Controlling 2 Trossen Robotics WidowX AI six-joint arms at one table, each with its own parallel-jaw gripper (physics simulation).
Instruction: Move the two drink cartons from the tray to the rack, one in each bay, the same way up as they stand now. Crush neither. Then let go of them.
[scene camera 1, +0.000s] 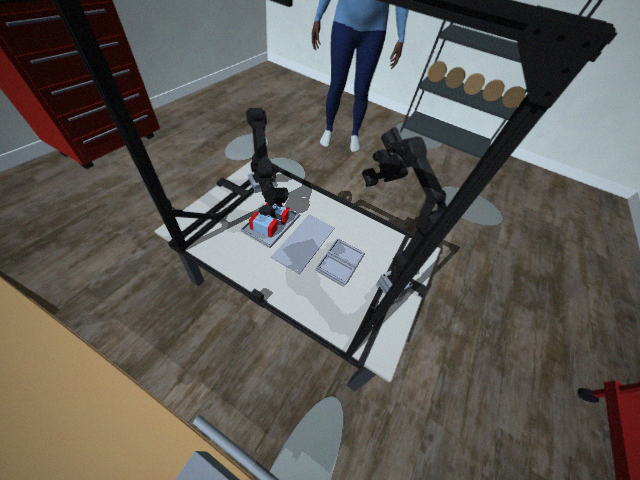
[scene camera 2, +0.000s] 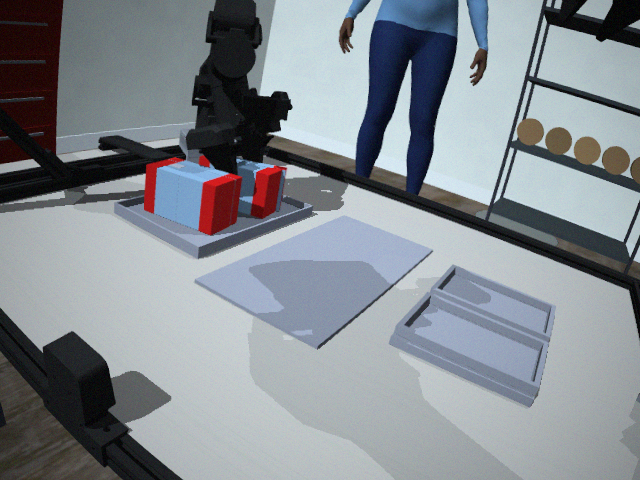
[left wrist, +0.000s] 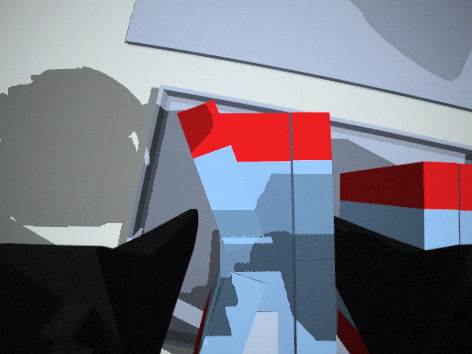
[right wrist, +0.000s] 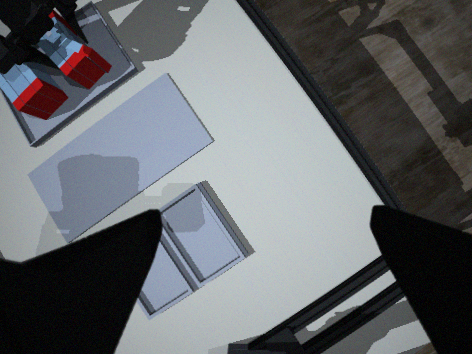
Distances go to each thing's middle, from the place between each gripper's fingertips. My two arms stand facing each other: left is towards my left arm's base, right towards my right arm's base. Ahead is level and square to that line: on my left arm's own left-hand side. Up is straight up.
My right gripper is now 210 mm past the grey mat (scene camera 2: 310, 286), 160 mm to the right of it and 370 mm above it. The rest, counted from my right hand: grey tray (scene camera 2: 195, 243) 260 mm behind, 360 mm to the left, 360 mm below.
Right now the grey tray is 5 cm behind my left hand and 3 cm below it. Round my left hand: grey mat: 20 cm to the right, 4 cm below, 1 cm behind.
